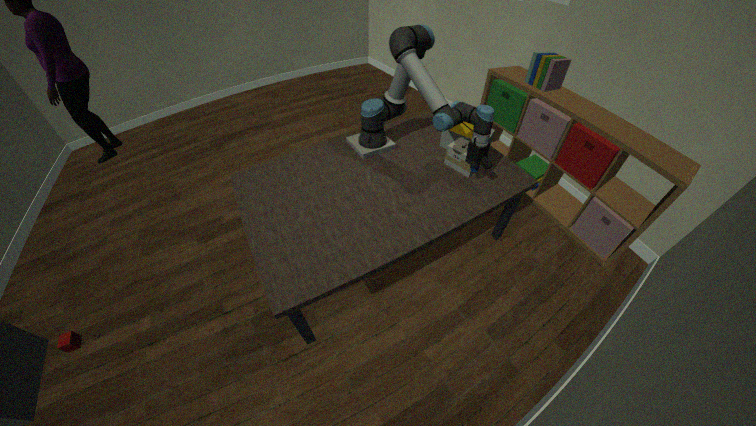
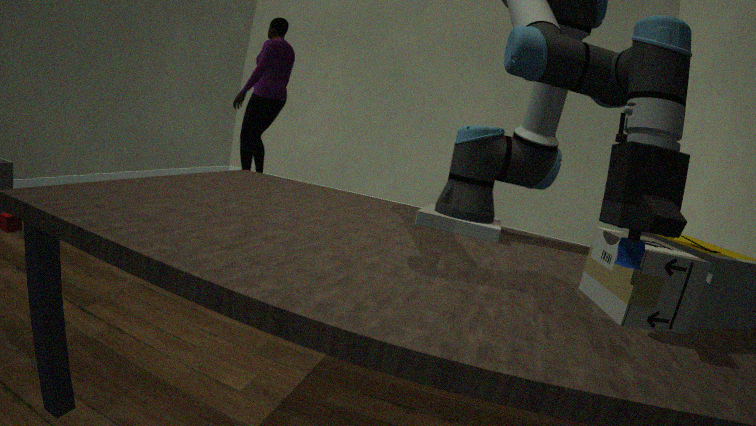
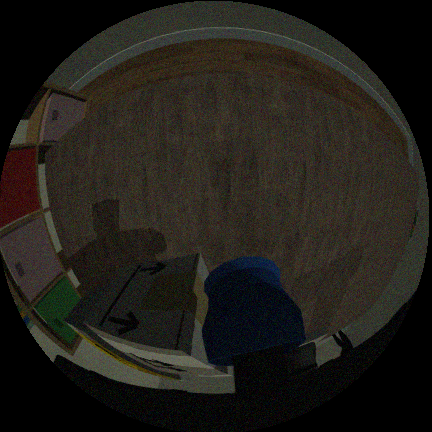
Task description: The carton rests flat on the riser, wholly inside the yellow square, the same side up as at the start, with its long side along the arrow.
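Note:
The carton (image 1: 457, 159) (image 2: 661, 288) (image 3: 160, 300) stands on the dark table (image 1: 338, 217) (image 2: 316, 253), close against the grey riser (image 2: 735, 288). It is pale with tan tape, black arrows and a barcode label. The riser's top carries the yellow square (image 1: 462, 128) (image 2: 706, 244) (image 3: 105, 351). My blue suction cup (image 1: 474, 168) (image 2: 629, 253) (image 3: 250, 308) hangs at the carton's near corner, lower than its top edge and beside its barcode face. It is not seated on the top face. The carton rests on the table, not lifted.
The arm's base (image 1: 370, 143) (image 2: 465, 220) stands at the table's back edge. A wooden shelf unit (image 1: 634, 134) with coloured bins stands just right of the table. A person in purple (image 1: 57, 63) (image 2: 266, 90) walks at the far wall. A red cube (image 1: 69, 341) lies on the floor.

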